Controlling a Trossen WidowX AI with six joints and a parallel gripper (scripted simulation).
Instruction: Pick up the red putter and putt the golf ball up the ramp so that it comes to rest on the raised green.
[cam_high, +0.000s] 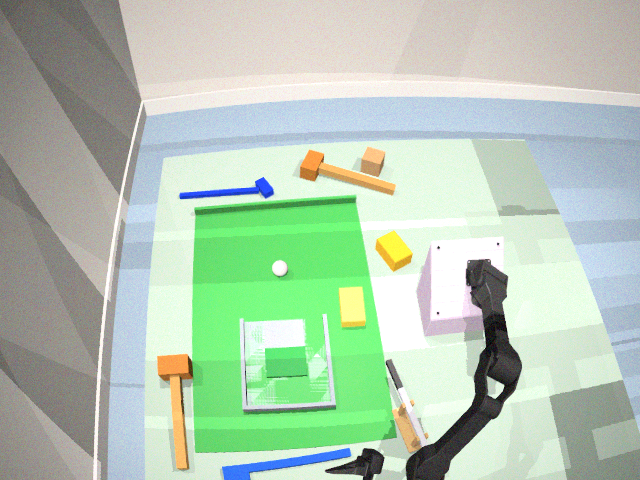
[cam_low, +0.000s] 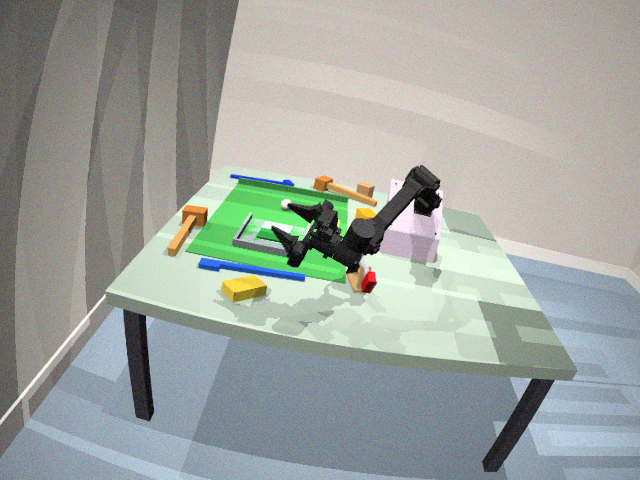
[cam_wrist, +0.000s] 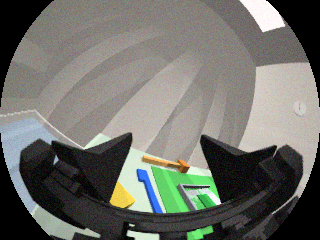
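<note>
Right now my gripper tip is 230 mm past the red putter, 190 mm to the left of it and 160 mm above it. From my gripper tip the other things lie so: wooden rack: 230 mm behind, 170 mm to the right, 180 mm below; then orange cube: 230 mm behind, 1020 mm to the right, 190 mm below; then white golf ball: 70 mm ahead, 640 mm to the right, 200 mm below.
</note>
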